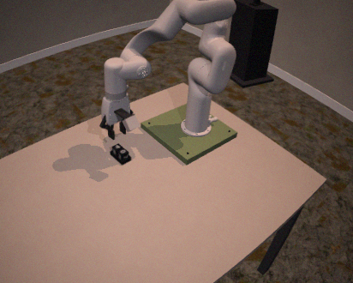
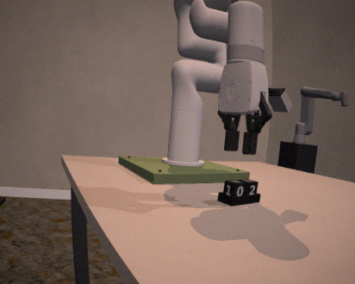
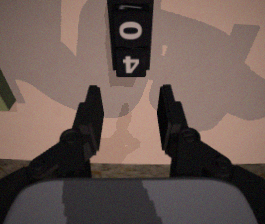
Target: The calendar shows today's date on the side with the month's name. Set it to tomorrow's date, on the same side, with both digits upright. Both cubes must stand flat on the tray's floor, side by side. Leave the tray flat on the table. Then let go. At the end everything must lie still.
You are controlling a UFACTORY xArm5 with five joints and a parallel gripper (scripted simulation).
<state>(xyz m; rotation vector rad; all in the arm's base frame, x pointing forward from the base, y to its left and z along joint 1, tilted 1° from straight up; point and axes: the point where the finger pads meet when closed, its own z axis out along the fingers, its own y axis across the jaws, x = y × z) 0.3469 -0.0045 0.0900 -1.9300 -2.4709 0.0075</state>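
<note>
The black calendar tray lies 20 mm to the left of my hand and 110 mm below it.
</note>
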